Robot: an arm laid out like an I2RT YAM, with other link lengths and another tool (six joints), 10 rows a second.
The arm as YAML. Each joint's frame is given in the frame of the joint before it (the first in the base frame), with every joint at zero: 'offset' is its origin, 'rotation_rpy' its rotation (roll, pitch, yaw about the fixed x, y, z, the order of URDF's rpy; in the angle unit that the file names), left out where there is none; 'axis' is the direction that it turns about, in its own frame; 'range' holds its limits. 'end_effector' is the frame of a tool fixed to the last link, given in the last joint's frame.
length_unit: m
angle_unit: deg
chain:
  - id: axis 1
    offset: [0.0, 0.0, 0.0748]
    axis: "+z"
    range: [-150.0, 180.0]
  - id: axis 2
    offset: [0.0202, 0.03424, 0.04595]
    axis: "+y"
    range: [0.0, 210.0]
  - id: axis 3
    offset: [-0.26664, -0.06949, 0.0]
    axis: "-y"
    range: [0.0, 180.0]
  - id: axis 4
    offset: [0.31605, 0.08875, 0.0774]
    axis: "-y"
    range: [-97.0, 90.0]
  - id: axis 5
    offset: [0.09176, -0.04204, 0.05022]
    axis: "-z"
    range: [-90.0, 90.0]
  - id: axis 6
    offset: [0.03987, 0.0, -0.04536]
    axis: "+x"
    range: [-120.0, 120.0]
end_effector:
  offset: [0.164, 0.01, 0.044]
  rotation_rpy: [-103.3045, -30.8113, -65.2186]
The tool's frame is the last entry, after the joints.
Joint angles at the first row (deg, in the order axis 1, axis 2, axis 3, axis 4, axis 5, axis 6):
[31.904, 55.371, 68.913, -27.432, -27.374, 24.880]
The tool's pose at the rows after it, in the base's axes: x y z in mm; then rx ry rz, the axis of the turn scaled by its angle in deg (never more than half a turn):
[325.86 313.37 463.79 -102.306 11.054 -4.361]
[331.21 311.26 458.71 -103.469 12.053 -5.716]
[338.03 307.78 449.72 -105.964 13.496 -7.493]
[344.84 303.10 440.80 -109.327 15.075 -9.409]
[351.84 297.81 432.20 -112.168 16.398 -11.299]
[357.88 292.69 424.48 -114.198 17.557 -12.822]
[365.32 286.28 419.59 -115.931 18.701 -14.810]
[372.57 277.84 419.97 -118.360 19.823 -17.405]
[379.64 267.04 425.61 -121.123 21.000 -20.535]
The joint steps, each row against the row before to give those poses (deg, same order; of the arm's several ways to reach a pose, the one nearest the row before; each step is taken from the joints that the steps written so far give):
[-0.012, 0.267, -0.357, -0.164, 0.905, -0.043]
[0.011, 0.325, 0.073, -0.617, 1.637, -0.950]
[-0.001, 0.666, 0.638, -2.012, 2.393, -1.944]
[-0.008, 1.058, 1.536, -3.180, 2.776, -2.498]
[-0.218, 0.821, 0.878, -2.136, 2.372, -2.153]
[-0.302, 0.457, 0.204, -1.169, 1.816, -1.481]
[-0.507, 0.511, 0.327, -0.757, 1.847, -1.455]
[-0.528, 1.006, 1.900, -2.080, 2.397, -2.114]
[-0.625, 1.346, 3.142, -2.940, 2.788, -2.467]

